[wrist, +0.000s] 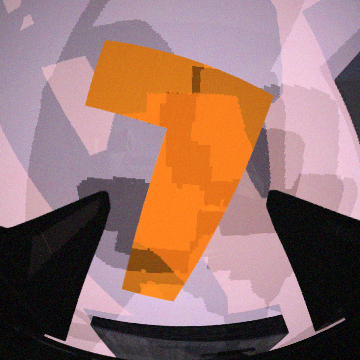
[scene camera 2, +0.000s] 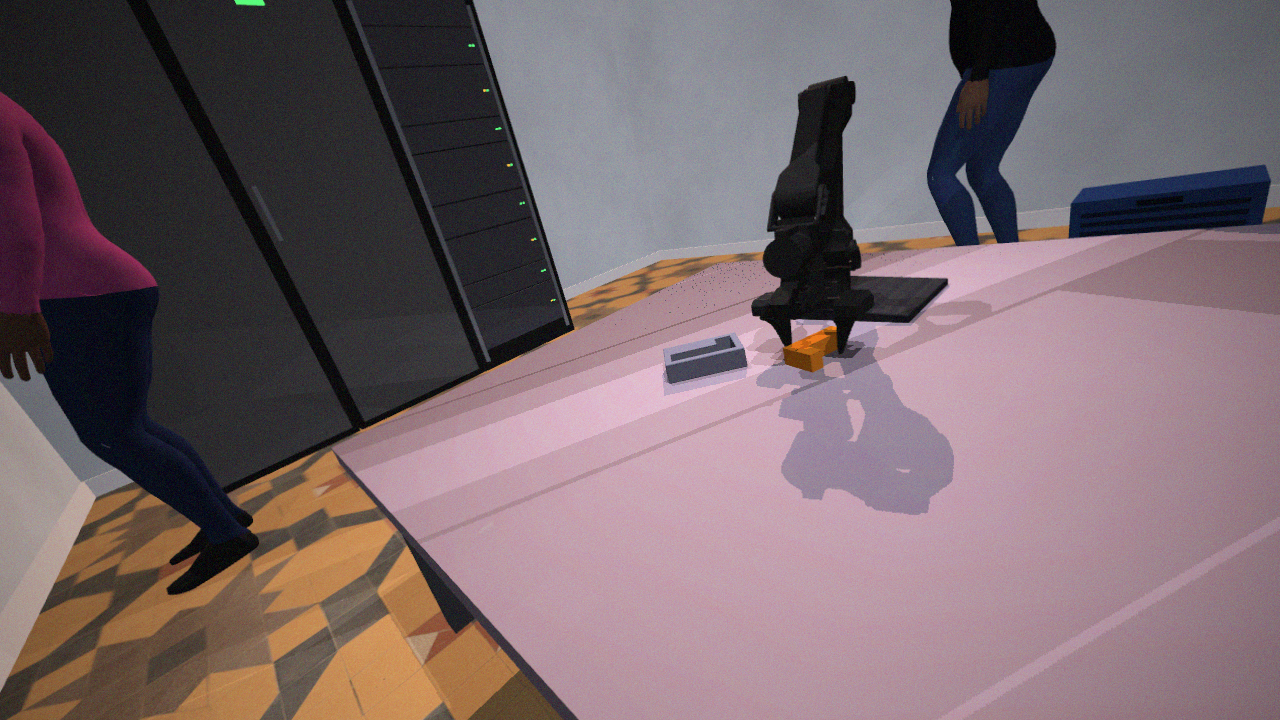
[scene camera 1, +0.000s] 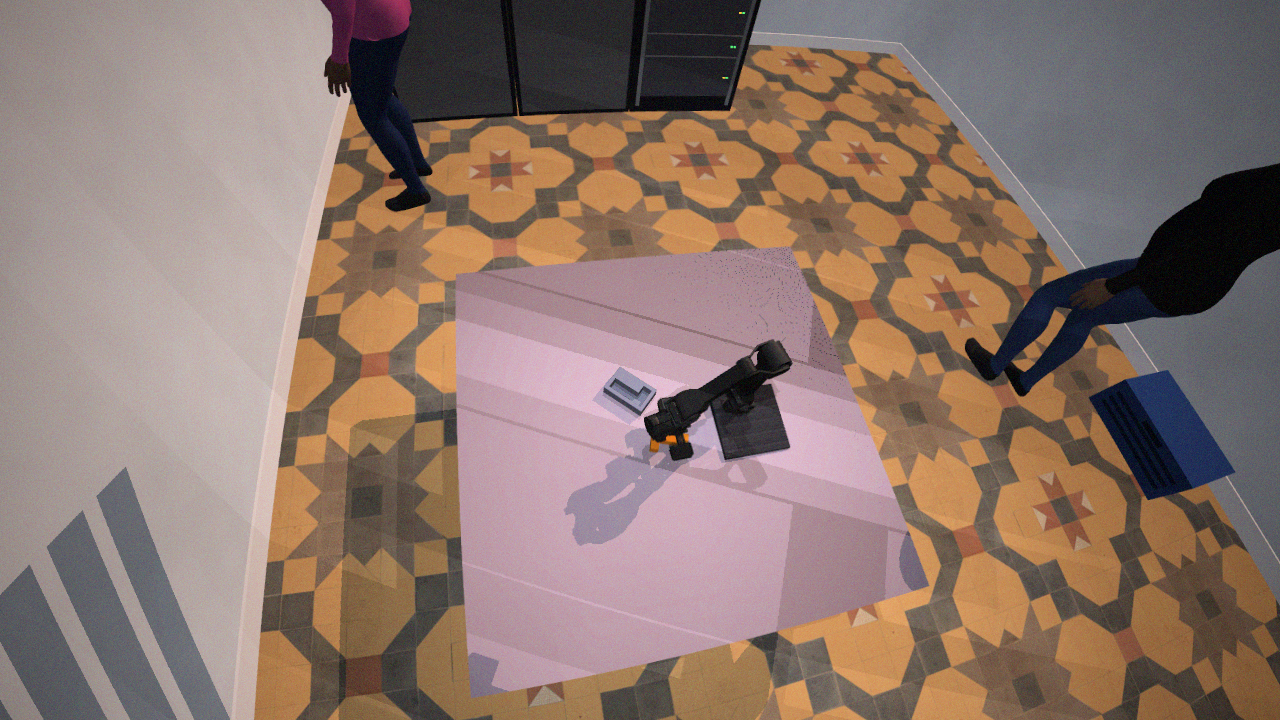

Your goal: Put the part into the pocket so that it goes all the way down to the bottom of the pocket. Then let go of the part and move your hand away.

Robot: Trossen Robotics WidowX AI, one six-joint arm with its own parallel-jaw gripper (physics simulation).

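Places are measured from the arm's base along level axes (x right, y ahead, z up), in metres.
Pixels of known places: gripper, fingertip midpoint: (wrist: pixel 189 198) (scene camera 1: pixel 669 437); arm's base at its link origin: (wrist: pixel 226 357) (scene camera 1: pixel 733 406).
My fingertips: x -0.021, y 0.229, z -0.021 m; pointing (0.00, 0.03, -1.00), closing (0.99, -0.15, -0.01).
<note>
Ahead of a thing's pixels: the offset from my fingertips to its top centre. Level surfaces: height alone.
The orange L-shaped part {dx -0.018, dy +0.013, dz +0.028 m} (scene camera 1: pixel 656 445) (scene camera 2: pixel 803 356) (wrist: pixel 200 150) lies flat on the pink table top. In the wrist view its long leg runs down between the two black fingers, and its short leg points left above them. My gripper (scene camera 2: pixel 814 347) (wrist: pixel 189 198) is open, pointing down, with one finger on each side of the long leg and a gap to both. The grey block with the pocket {dx +0.180, dy +0.063, dz +0.034 m} (scene camera 1: pixel 626 403) (scene camera 2: pixel 707 368) stands on the table to the left of the part in scene camera 2. The visible pocket is unoccupied.
The arm's dark base plate (scene camera 1: pixel 753 438) (scene camera 2: pixel 904 300) lies behind the gripper on the pink table {dz -0.003 m} (scene camera 1: pixel 554 537) (scene camera 2: pixel 716 537). Two people, black cabinets (scene camera 1: pixel 572 53) (scene camera 2: pixel 268 179) and a blue box (scene camera 1: pixel 1163 434) (scene camera 2: pixel 1172 201) stand beyond the table.
</note>
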